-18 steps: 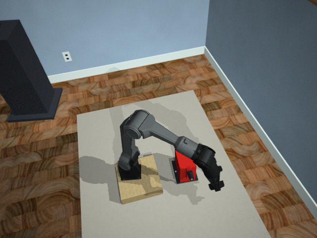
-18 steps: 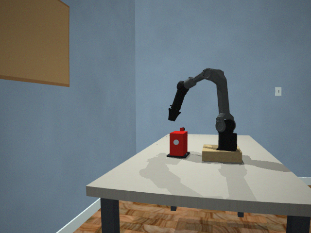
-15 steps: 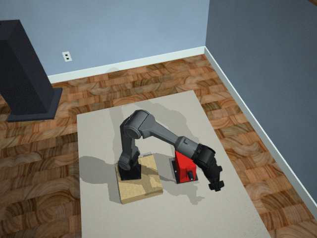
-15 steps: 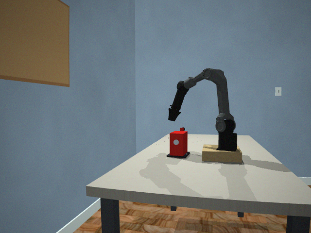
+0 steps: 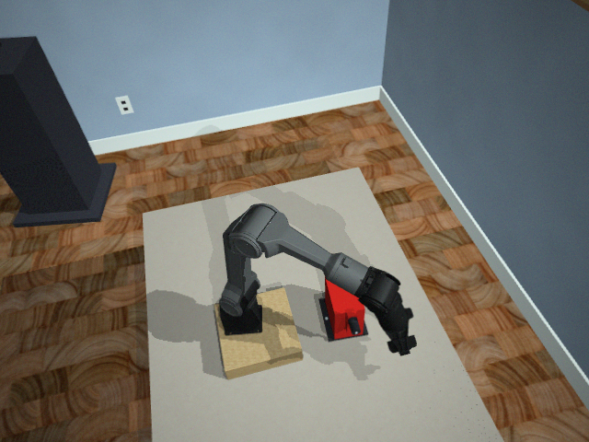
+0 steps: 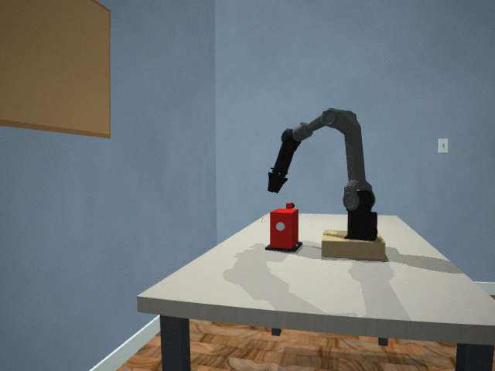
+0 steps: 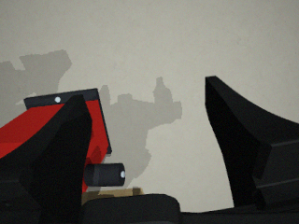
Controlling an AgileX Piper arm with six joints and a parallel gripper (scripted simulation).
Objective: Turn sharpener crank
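Now: hand 90 mm past the dark crank knob, 50 mm to the right of it and 50 mm above it. Round my hand: sharpener crank (90 mm behind, 60 mm to the left, 60 mm below).
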